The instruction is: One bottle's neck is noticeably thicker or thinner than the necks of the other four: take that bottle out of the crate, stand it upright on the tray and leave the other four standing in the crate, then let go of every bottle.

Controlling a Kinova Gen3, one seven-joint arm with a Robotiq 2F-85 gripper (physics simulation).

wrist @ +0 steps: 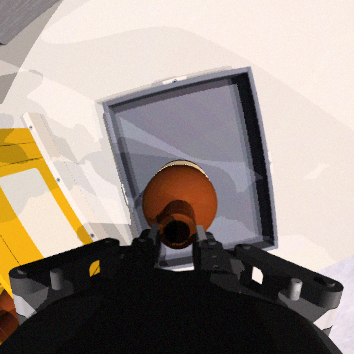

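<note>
A brown bottle [180, 192] is held by its neck between the fingertips of my gripper [176, 236], with its open mouth toward the camera and its round body beyond. My gripper is shut on the bottle's neck. The bottle shows over the near half of the grey tray [175, 125]; whether its base touches the tray floor is hidden beneath its body. The yellow crate [70, 202] shows in part at the left. Part of another brown bottle [7, 320] shows at the lower left edge, by the crate.
A white strip with small screws [45, 150] runs along the crate's side facing the tray. The tray has raised walls. A grey block-like surface [22, 17] shows in the upper left corner. A pale surface surrounds the tray.
</note>
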